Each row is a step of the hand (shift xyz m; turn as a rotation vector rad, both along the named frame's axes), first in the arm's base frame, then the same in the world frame.
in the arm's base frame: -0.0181 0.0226 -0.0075 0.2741 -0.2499 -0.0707
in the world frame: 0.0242 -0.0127 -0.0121 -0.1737 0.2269 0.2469
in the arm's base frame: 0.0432 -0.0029 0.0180 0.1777 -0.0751 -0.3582
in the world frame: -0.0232 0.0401 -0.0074 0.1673 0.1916 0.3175
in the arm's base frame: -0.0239 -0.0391 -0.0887 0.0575 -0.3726 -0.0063
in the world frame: 0.0409 -0.0228 0.0882 -0.2599 -0.0140 0.2728
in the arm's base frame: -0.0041 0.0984 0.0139 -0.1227 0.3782 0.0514
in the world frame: 0.0578 0.0134 -0.0798 0.2446 -0.0528 -0.3132
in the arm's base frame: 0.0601 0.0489 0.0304 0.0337 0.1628 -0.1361
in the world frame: -0.0001 0.0653 -0.0516 0.2002 0.0761 -0.0175
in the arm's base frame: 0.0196 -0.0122 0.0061 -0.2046 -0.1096 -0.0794
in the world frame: -0.0165 0.0163 0.0058 0.0220 -0.2137 0.1184
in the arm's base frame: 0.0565 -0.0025 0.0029 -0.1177 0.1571 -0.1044
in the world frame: -0.0149 0.0545 0.0039 0.2037 -0.0759 -0.0468
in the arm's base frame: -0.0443 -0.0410 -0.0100 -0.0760 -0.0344 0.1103
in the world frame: -0.0121 -0.0502 0.0328 -0.0864 -0.0907 -0.0585
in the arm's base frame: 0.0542 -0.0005 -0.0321 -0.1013 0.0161 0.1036
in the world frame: 0.0117 0.0558 0.0268 -0.0424 -0.1053 -0.0915
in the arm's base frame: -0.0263 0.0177 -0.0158 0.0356 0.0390 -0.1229
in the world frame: 0.0284 -0.0209 -0.0034 0.1064 0.0532 0.0611
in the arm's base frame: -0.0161 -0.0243 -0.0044 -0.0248 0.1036 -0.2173
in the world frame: -0.0102 -0.0200 0.0191 0.2289 0.0149 0.0771
